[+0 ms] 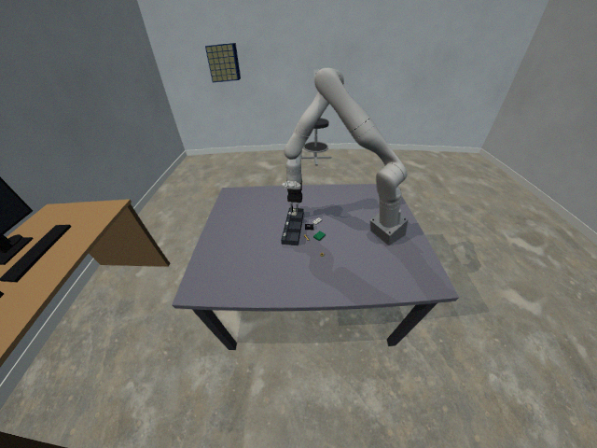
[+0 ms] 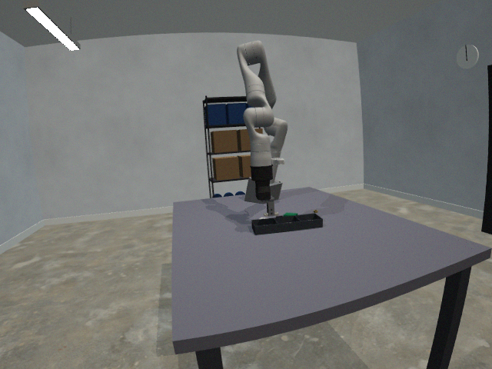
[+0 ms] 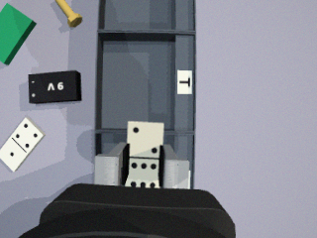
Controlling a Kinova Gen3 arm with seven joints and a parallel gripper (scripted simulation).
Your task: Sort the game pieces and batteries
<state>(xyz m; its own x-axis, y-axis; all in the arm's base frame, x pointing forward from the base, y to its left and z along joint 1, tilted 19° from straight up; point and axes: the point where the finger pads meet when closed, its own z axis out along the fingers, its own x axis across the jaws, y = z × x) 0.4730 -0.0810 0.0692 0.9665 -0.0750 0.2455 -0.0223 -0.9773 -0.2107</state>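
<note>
Right now the white domino is 120 mm behind my hand and 70 mm below it. Round my hand: dark divided bin 60 mm to the left, 60 mm below; then cream domino 10 mm below; then black 9-volt battery 100 mm behind, 70 mm below, 50 mm to the left.
</note>
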